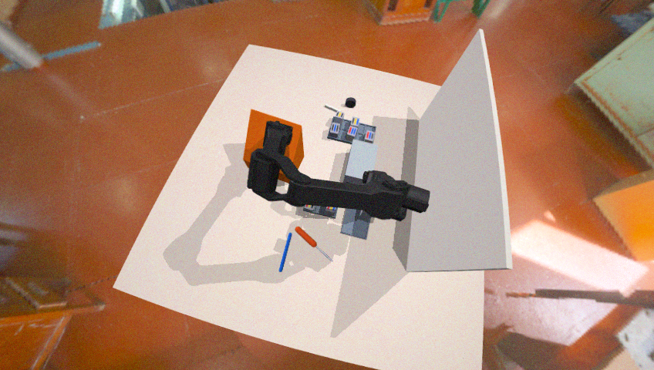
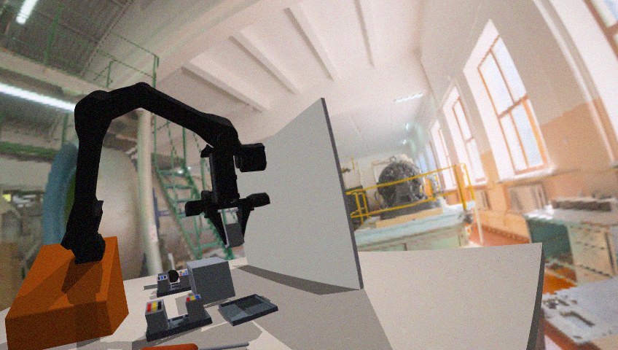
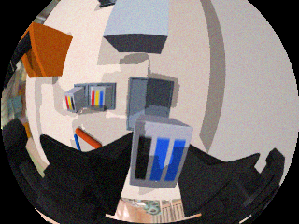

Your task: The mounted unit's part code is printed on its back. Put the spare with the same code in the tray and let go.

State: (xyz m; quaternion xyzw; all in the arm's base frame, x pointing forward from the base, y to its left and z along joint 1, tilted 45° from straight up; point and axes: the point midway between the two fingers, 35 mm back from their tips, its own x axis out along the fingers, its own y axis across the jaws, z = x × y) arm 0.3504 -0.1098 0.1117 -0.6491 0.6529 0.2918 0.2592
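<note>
Right now my gripper tip is 15 cm above the flat grey tray. The rest, counted from my gripper tip: blue marker pen (21 cm behind, 20 cm to the right, 15 cm below); then tall grey panel (22 cm to the left, 19 cm ahead, 7 cm above); then grey mounted unit (21 cm to the left, 10 cm below, 6 cm behind).
</note>
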